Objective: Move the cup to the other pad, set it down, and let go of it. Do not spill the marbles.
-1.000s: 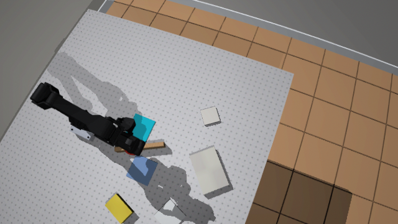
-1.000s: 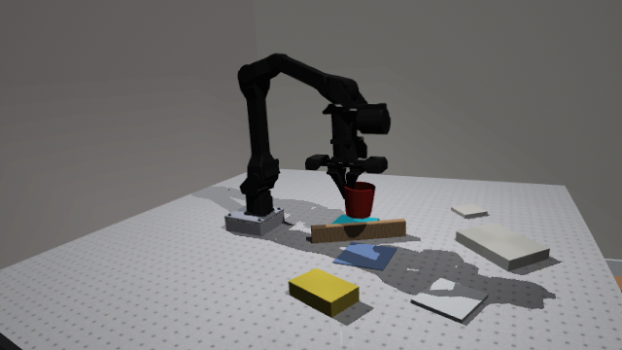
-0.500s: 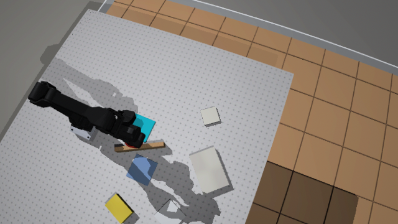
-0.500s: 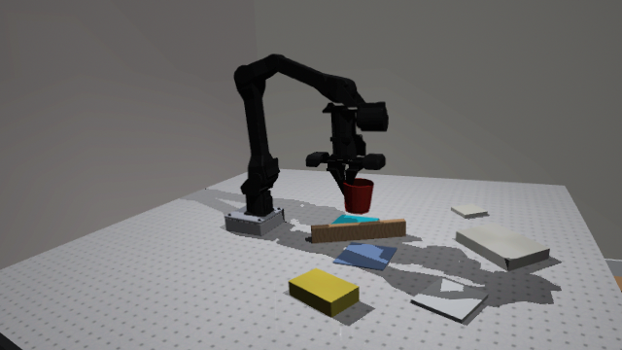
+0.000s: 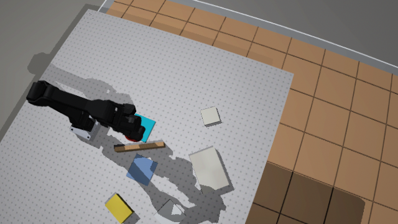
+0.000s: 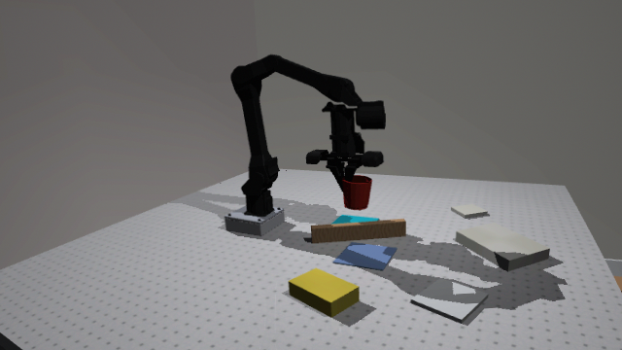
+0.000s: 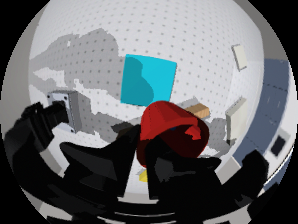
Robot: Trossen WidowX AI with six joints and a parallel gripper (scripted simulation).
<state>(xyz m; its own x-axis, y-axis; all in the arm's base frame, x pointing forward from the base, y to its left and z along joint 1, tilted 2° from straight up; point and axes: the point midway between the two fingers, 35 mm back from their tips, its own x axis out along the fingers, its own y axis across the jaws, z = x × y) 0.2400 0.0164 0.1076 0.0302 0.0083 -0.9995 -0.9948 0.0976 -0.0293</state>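
Right now the cyan pad is 5 cm to the left of my gripper tip and 11 cm below it. From my gripper tip the other things lie so: dark red cup (3 cm ahead, 1 cm to the right); yellow block (5 cm ahead, 33 cm to the right, 9 cm below); wooden bar (4 cm ahead, 4 cm to the right, 10 cm below).
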